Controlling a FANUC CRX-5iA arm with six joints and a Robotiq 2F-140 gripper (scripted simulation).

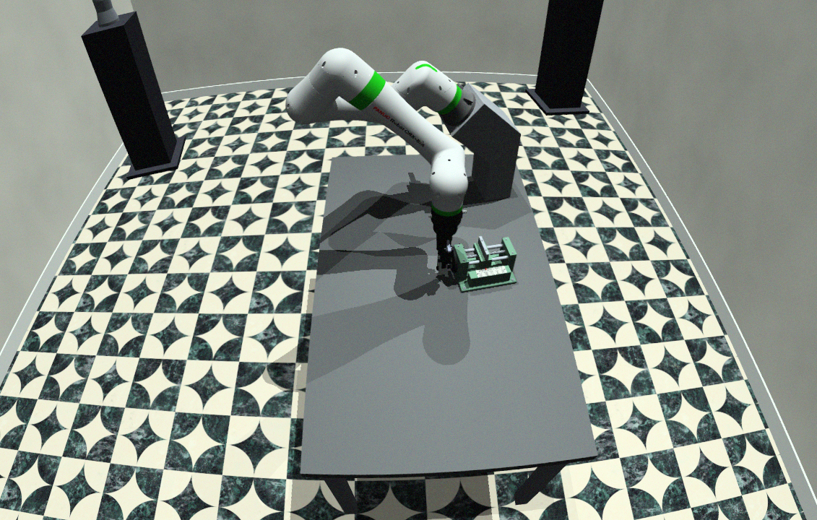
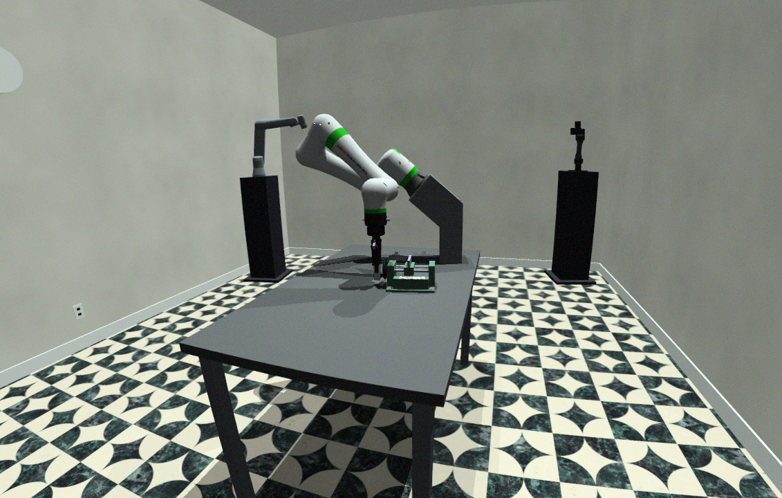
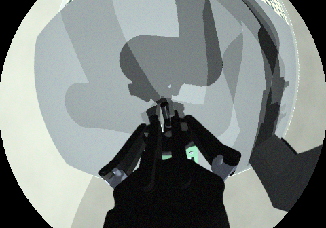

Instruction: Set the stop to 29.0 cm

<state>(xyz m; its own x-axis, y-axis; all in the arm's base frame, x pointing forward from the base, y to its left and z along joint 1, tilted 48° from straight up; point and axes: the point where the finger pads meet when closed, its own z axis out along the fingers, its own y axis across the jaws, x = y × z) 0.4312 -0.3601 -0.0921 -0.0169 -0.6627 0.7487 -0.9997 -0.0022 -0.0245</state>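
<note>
Right now the black handwheel is 2 cm to the left of my hand and 1 cm below it. The rest, counted from my hand: green stop fixture 14 cm to the left, 3 cm above, 1 cm ahead.
</note>
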